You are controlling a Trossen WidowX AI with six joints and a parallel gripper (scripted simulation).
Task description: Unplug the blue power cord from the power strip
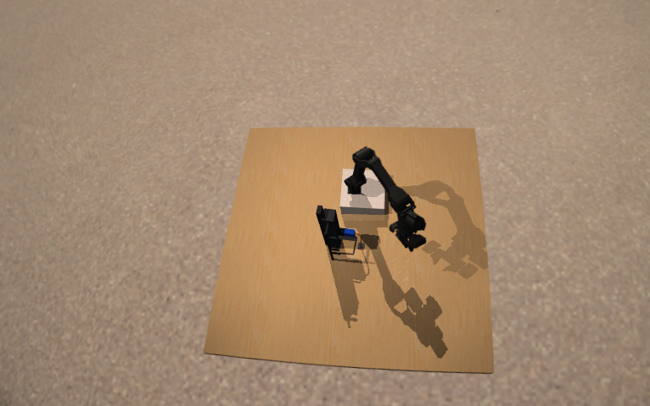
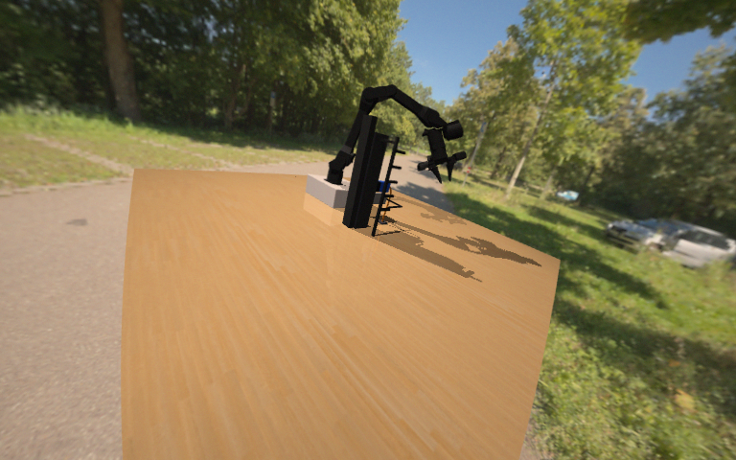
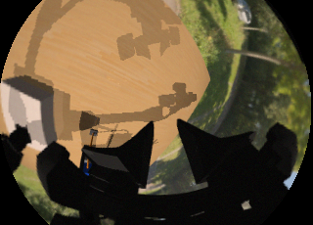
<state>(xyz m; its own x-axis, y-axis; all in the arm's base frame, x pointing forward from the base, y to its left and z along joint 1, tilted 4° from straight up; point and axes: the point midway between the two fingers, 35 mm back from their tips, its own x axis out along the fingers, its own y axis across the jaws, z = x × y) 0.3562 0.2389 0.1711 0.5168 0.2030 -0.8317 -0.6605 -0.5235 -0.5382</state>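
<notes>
The blue plug lies 10 cm behind my gripper tip, 28 cm to the right of it and 4 cm below it. Also, from my gripper tip: power strip: 11 cm behind, 35 cm to the right, 4 cm below.
</notes>
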